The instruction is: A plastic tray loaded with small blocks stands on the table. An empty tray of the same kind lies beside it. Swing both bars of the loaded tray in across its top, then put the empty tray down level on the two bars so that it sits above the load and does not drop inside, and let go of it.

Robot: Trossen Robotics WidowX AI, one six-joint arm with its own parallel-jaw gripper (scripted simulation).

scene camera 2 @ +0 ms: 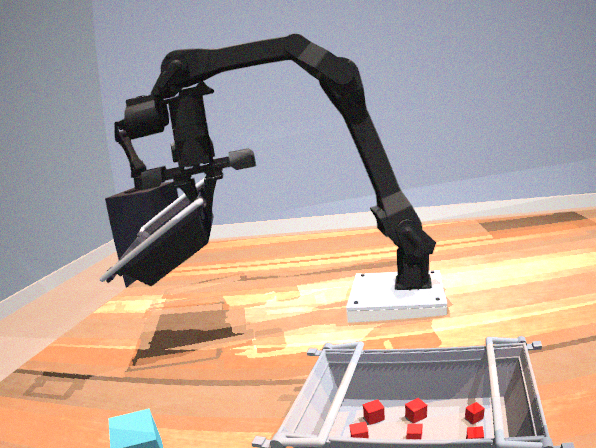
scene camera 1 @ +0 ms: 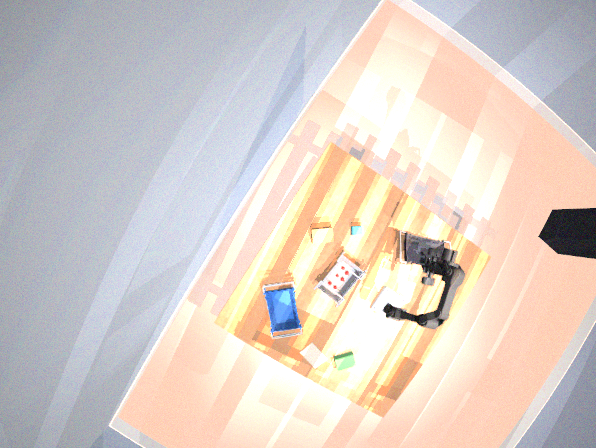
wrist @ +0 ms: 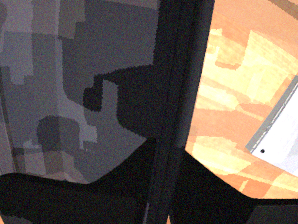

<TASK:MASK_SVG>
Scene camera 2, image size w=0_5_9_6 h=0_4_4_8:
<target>my gripper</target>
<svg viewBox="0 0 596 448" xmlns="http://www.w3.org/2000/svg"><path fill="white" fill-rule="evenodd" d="M206 122L173 130L175 143L170 143L173 162L178 162L179 167L167 169L166 166L145 170L141 172L139 182L141 190L158 187L161 182L173 179L175 183L174 189L182 189L186 197L193 204L198 196L195 179L191 179L191 176L204 173L206 175L204 178L206 212L208 220L211 220L216 181L223 179L223 168L232 167L235 170L256 166L254 152L249 148L231 151L228 153L228 157L213 159L215 152Z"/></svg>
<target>dark tray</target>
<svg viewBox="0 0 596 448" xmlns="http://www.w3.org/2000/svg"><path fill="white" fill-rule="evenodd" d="M204 179L196 184L198 196L193 204L183 194L159 215L151 219L137 233L138 237L121 256L121 261L118 260L115 266L110 267L99 280L101 282L107 280L109 283L117 275L121 277L125 274L149 286L153 286L208 244L214 215L212 211L211 220L208 220Z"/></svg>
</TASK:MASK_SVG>
